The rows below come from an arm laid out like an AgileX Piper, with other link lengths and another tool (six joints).
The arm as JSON. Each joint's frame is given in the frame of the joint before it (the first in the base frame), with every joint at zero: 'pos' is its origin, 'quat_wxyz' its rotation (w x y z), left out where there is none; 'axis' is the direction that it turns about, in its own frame. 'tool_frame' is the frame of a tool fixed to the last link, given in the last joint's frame.
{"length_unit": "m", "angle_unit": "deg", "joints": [
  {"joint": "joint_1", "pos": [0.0, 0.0, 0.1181], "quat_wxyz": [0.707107, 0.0, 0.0, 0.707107], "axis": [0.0, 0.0, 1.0]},
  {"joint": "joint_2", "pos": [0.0, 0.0, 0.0], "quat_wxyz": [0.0, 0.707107, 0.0, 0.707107], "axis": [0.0, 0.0, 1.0]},
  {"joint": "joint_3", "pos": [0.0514, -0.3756, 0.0], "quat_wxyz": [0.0, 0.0, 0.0, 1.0], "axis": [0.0, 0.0, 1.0]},
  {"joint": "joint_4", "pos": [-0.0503, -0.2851, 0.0], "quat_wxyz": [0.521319, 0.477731, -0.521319, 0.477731], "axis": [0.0, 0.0, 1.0]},
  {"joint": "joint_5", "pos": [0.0, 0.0, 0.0], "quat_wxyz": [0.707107, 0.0, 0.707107, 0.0], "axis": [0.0, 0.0, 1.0]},
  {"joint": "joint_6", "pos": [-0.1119, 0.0, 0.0], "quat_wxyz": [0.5, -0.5, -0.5, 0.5], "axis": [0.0, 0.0, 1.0]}
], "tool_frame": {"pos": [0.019, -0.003, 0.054], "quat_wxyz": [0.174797, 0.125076, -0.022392, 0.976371]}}
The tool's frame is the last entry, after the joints.
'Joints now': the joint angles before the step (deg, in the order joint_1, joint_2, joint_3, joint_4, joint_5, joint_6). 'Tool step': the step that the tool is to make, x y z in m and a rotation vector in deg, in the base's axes. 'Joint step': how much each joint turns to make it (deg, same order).
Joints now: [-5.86 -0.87 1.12 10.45 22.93 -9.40]
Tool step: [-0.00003 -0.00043 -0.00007 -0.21 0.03 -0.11]
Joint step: [0.00 0.00 0.00 -0.44 0.00 0.23]
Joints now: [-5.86 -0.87 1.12 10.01 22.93 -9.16]
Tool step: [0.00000 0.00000 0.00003 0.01 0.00 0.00]
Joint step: [0.00 0.00 -0.01 0.00 0.00 0.01]
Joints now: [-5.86 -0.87 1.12 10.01 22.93 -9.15]
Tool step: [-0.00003 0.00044 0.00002 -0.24 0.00 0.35]
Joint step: [0.27 0.00 0.00 0.01 0.00 -0.27]
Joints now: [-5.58 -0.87 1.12 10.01 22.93 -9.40]
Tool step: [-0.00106 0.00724 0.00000 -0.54 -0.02 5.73]
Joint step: [5.56 0.00 0.00 0.00 -0.01 -0.57]
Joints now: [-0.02 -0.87 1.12 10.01 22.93 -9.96]
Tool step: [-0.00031 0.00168 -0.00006 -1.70 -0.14 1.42]
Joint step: [0.87 0.00 0.00 -0.01 0.00 -1.79]
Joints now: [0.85 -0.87 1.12 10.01 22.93 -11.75]
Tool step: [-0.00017 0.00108 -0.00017 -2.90 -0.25 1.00]
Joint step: [0.06 0.00 -0.01 0.01 0.00 -3.06]
